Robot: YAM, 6 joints.
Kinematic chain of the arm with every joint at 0, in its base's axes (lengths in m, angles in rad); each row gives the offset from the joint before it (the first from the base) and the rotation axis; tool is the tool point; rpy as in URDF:
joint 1: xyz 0 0 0.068 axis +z
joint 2: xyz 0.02 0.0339 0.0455 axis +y
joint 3: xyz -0.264 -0.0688 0 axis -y
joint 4: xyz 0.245 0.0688 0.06 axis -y
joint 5: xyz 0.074 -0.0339 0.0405 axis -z
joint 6: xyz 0.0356 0 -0.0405 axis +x
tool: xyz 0 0 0 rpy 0 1.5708 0
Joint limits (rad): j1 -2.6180..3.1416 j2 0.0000..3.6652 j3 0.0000..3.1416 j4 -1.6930..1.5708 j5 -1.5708..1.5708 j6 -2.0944..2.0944
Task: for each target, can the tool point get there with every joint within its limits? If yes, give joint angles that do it. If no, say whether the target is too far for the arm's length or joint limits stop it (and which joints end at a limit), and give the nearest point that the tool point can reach.
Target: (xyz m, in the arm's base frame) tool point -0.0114 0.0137 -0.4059
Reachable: no: joint limits stop it (at a limit: joint 2) | nearest point -0.0406 0.0488 -0.3294 | short by 0.089 m
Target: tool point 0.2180 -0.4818 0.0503
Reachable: yes | joints -1.1197 2.5649 1.5942 0.5983 0.3991 0.9625
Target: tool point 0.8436 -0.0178 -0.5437
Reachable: no: too far | nearest point 0.5198 -0.0110 -0.2579 | short by 0.432 m
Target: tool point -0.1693 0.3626 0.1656
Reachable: yes | joints 1.9274 1.9527 1.1595 0.0509 -1.1249 1.2600
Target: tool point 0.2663 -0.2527 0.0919
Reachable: yes | joints -0.7069 1.9982 0.8416 0.5209 0.5704 1.4377
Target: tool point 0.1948 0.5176 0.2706
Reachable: yes | joints 1.1733 2.4904 2.5050 -0.7169 -0.6233 -0.7961
